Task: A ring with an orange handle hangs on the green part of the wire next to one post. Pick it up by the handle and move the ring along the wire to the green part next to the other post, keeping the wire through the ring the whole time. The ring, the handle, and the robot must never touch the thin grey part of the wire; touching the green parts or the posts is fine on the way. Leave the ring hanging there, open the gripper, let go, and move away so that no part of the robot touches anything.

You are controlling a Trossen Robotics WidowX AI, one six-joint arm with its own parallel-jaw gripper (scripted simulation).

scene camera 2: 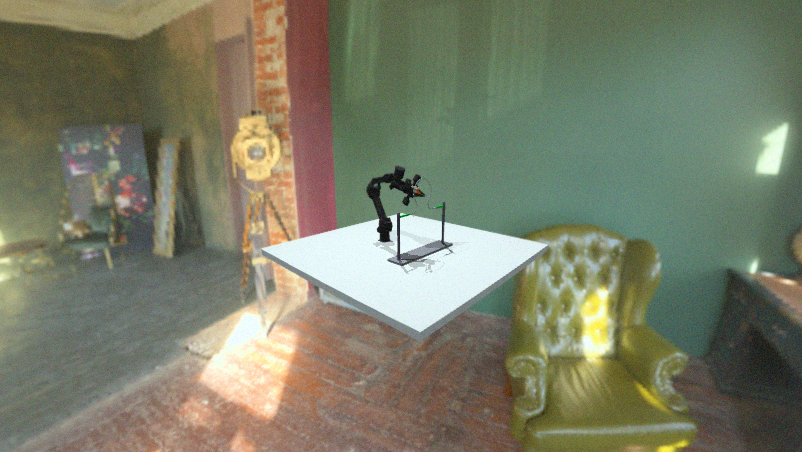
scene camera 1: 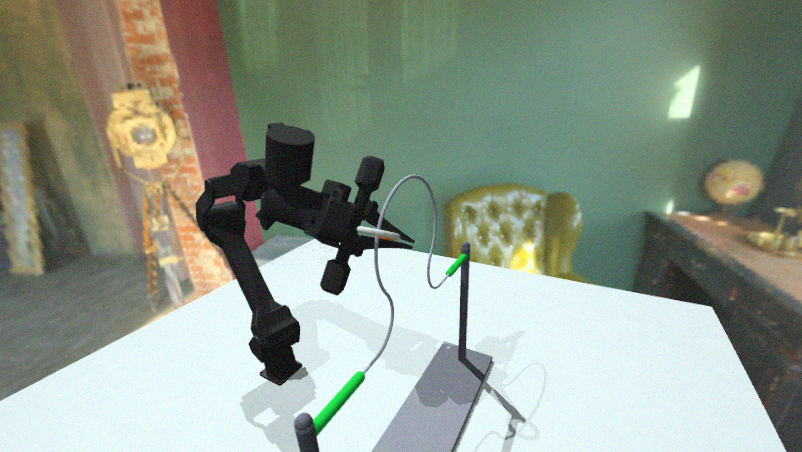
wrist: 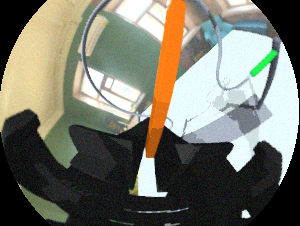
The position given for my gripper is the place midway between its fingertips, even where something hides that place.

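My gripper (scene camera 1: 413, 244) is here, and it holds a ring.
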